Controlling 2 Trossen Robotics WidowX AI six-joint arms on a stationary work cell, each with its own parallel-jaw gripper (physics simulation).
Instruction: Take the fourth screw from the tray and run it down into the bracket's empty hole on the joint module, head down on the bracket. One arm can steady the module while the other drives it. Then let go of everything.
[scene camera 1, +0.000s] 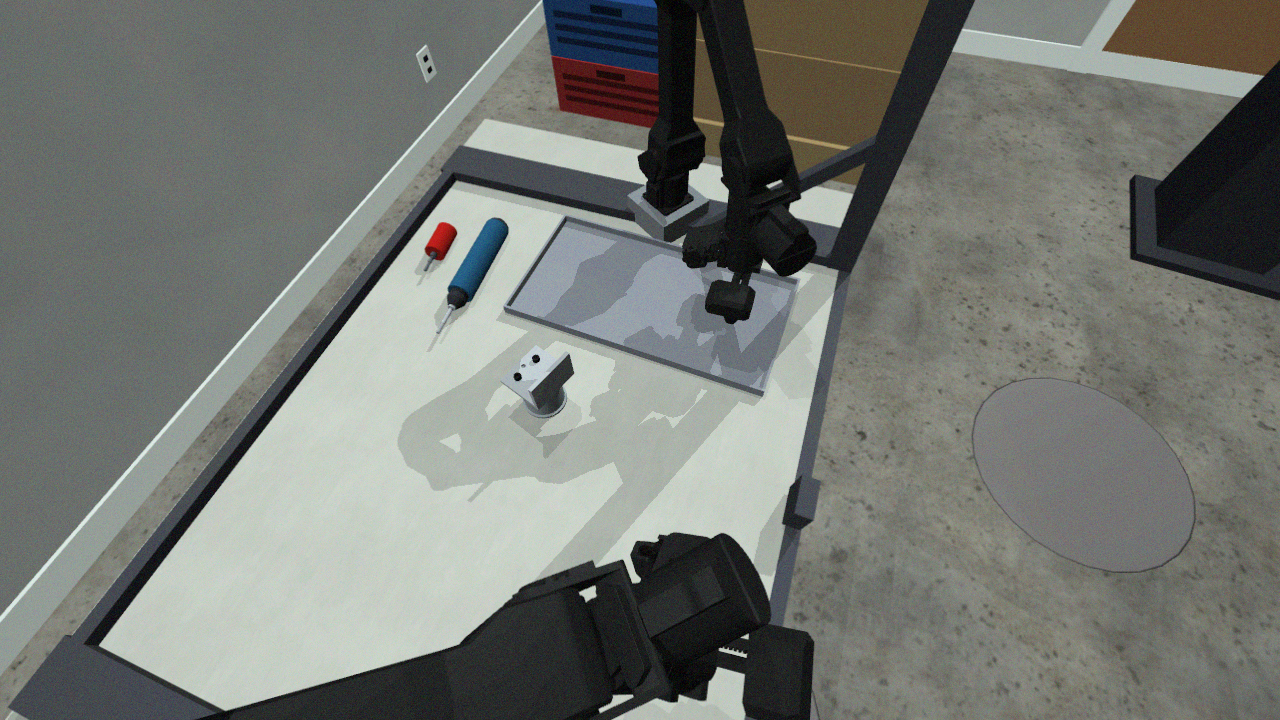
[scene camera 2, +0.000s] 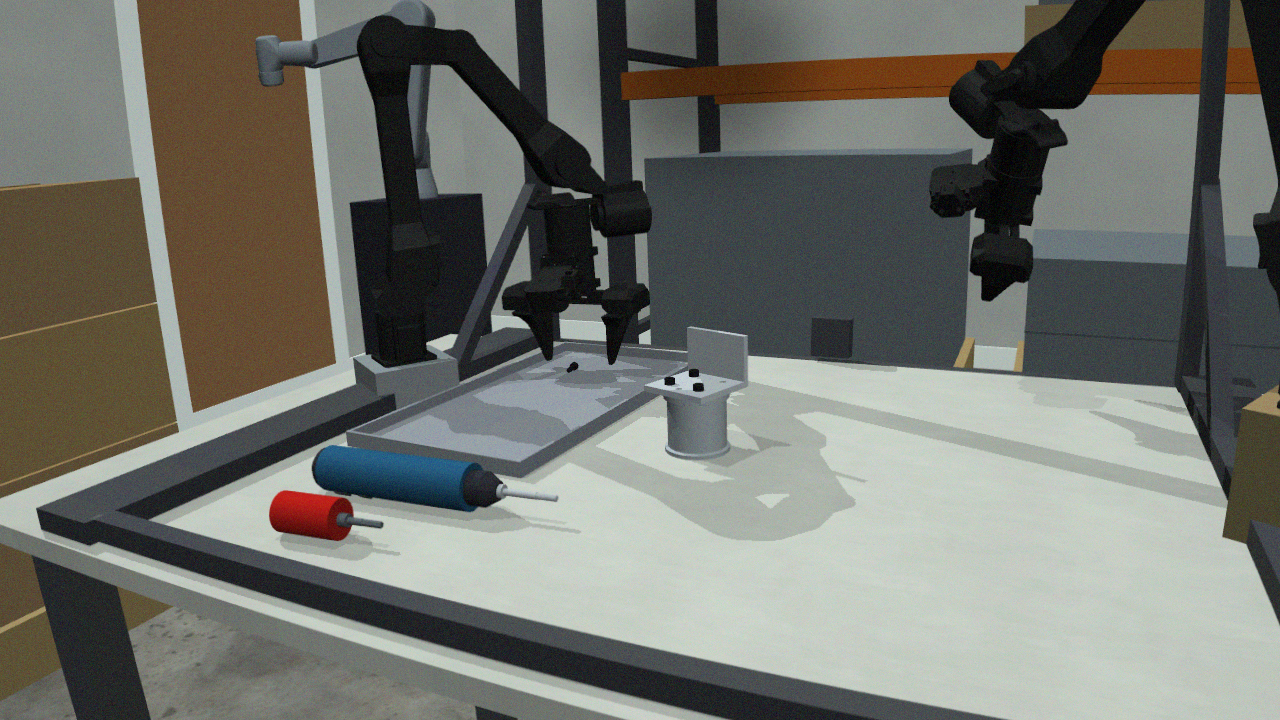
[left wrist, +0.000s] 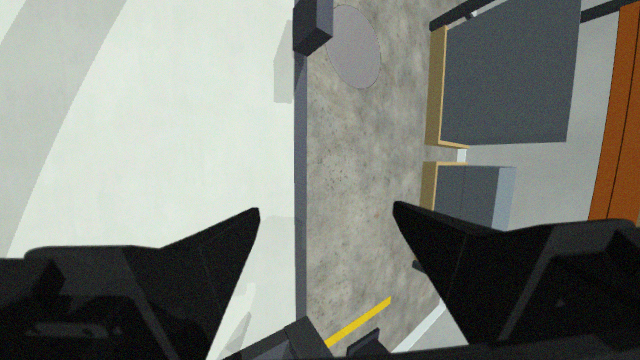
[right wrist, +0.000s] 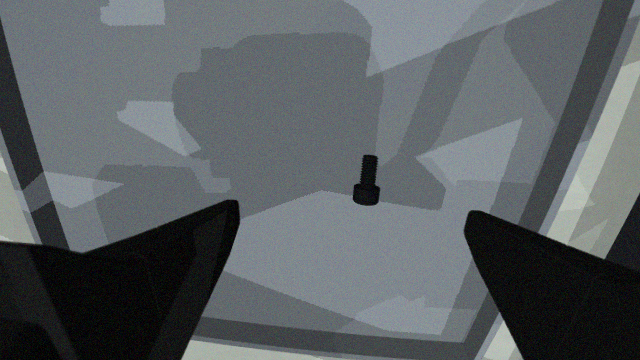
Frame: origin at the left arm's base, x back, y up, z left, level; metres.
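Seen in the pictures: left gripper, fingertip midpoint: (scene camera 1: 737, 655) (left wrist: 326, 210); right gripper, fingertip midpoint: (scene camera 2: 580, 362) (right wrist: 352, 216); right arm's base, origin of the base link: (scene camera 1: 667, 197) (scene camera 2: 403, 358).
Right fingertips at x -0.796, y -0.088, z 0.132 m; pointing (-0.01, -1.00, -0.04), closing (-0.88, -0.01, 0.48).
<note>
Pixels of each thing's middle, then the offset from my right fingertips to it. Level surfaces: height alone.
- black screw, body centre: (right wrist: 367, 179) (scene camera 2: 571, 367) dx +0.002, dy -0.005, dz +0.015 m
- grey tray, body centre: (scene camera 2: 547, 395) (scene camera 1: 653, 295) dx +0.085, dy -0.005, dz +0.101 m
- table with the bracket, body centre: (scene camera 2: 695, 366) (scene camera 1: 534, 369) dx +0.322, dy +0.069, dz +0.075 m
- blue screwdriver, body centre: (scene camera 2: 430, 482) (scene camera 1: 470, 274) dx +0.276, dy +0.007, dz +0.331 m
- short red driver, body centre: (scene camera 2: 331, 518) (scene camera 1: 436, 249) dx +0.287, dy +0.004, dz +0.421 m
- white table, its level: dy -0.013 m
A black screw (scene camera 2: 572, 366) (right wrist: 367, 181) lies on its side in the grey tray (scene camera 1: 631, 349) (scene camera 2: 438, 453). My right gripper (scene camera 2: 580, 360) (right wrist: 352, 216) is open above the tray, its fingers to either side of the screw in the right wrist view, with the screw lower down. The joint module (scene camera 2: 697, 425) (scene camera 1: 545, 400) stands upright on the table with the bracket (scene camera 2: 718, 356) (scene camera 1: 552, 376) on top; three black screw heads show on the bracket in scene camera 2. My left gripper (left wrist: 326, 210) is open, high over the table's edge; its fingertips are hidden in scene camera 1.
A blue screwdriver (scene camera 1: 478, 262) (scene camera 2: 398, 476) and a short red driver (scene camera 1: 440, 241) (scene camera 2: 309, 514) lie beside the tray. A dark raised frame (scene camera 1: 268, 402) (scene camera 2: 358, 608) edges the white table (scene camera 1: 295, 537) (scene camera 2: 939, 537). The right arm's base stands behind the tray.
</note>
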